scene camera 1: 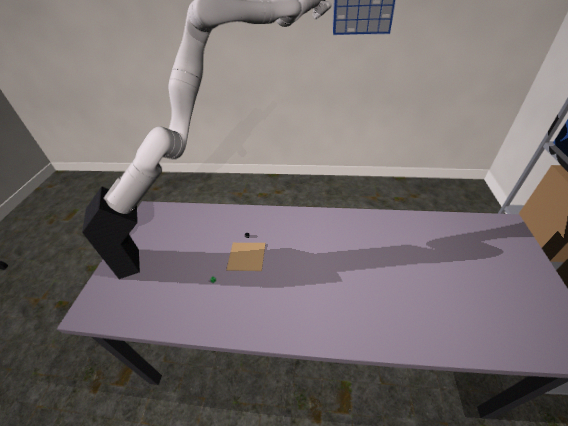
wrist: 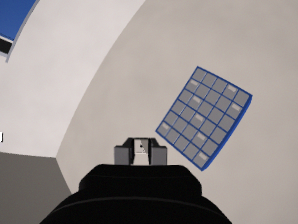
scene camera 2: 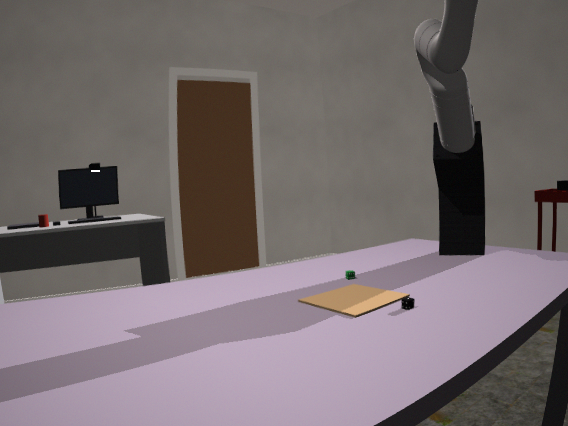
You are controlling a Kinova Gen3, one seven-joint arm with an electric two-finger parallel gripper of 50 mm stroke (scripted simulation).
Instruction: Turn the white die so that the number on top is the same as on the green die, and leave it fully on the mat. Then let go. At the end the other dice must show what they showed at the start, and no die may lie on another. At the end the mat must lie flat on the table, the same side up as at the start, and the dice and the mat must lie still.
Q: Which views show the tan mat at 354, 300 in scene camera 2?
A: Scene camera 1 and scene camera 2 only.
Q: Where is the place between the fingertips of my gripper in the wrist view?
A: At 141, 147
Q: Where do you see a tan mat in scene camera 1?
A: At 244, 256
